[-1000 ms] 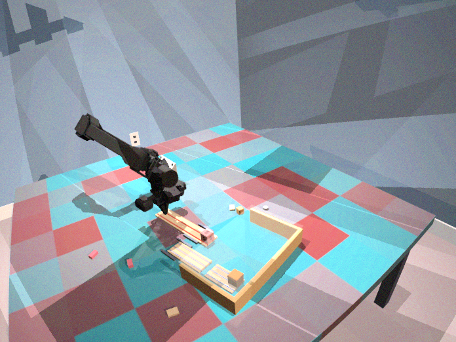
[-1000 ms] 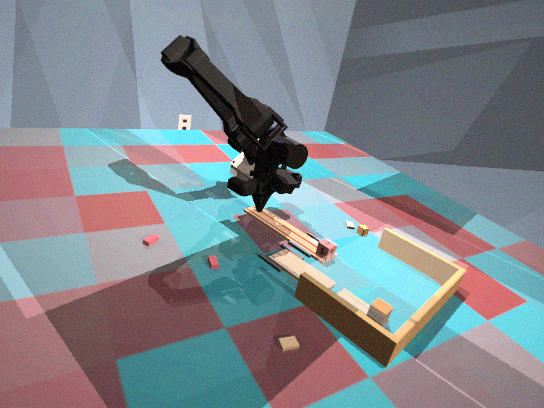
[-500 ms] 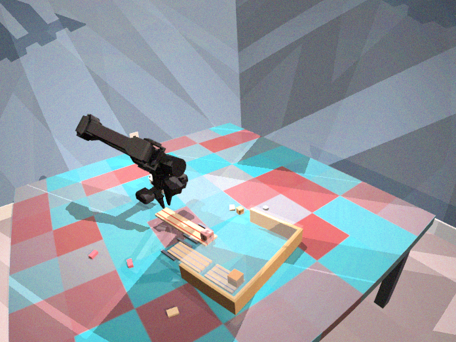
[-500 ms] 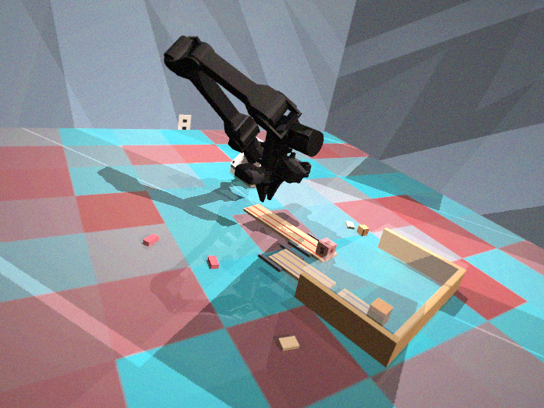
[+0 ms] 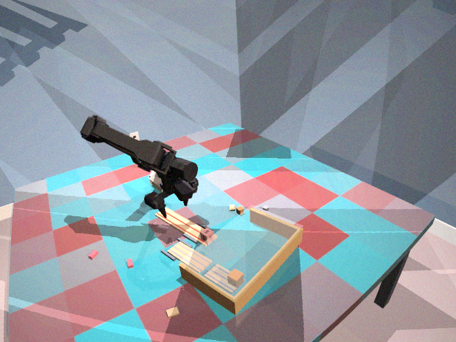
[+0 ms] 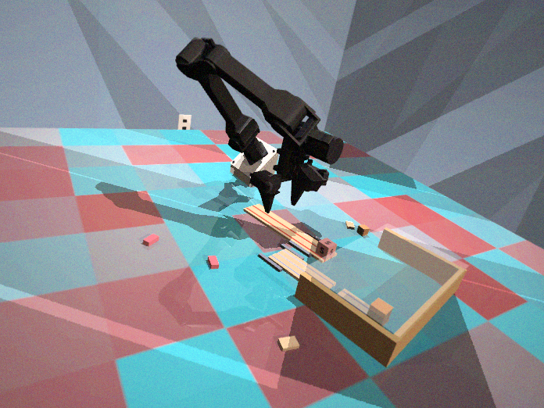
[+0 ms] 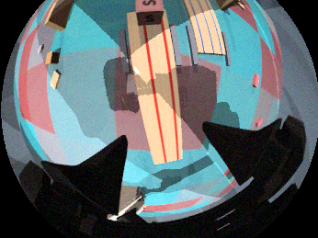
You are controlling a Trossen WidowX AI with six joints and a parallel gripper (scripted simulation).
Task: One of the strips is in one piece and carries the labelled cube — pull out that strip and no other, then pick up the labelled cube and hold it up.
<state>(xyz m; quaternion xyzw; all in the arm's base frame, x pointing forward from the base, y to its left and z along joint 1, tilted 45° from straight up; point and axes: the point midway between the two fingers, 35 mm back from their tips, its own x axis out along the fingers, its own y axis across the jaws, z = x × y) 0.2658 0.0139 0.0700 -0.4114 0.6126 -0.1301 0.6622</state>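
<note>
Now: gripper tip 140 mm short of the labelled cube marked s, 50 mm to the right of it and 20 mm above it.
</note>
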